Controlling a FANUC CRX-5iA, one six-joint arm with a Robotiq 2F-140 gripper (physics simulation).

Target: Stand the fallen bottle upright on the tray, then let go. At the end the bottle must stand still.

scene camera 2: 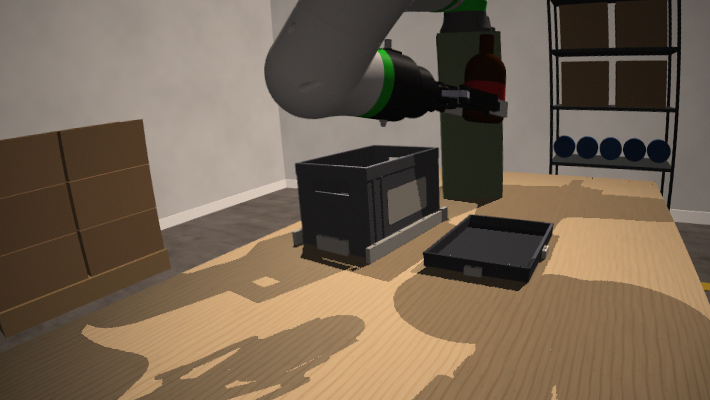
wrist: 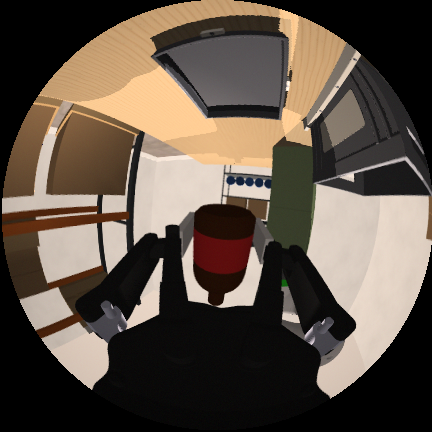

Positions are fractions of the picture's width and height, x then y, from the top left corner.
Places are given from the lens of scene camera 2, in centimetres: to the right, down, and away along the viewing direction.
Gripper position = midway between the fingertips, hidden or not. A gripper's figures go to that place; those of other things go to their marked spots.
my gripper (scene camera 2: 0.68, 0.27): 23, -16, 71
brown bottle (scene camera 2: 0.68, 0.18): 22, -22, 66
dark bin (scene camera 2: 0.51, 0.49): 1, -1, 77
grey rail (scene camera 2: 0.53, 0.63): 4, 10, 77
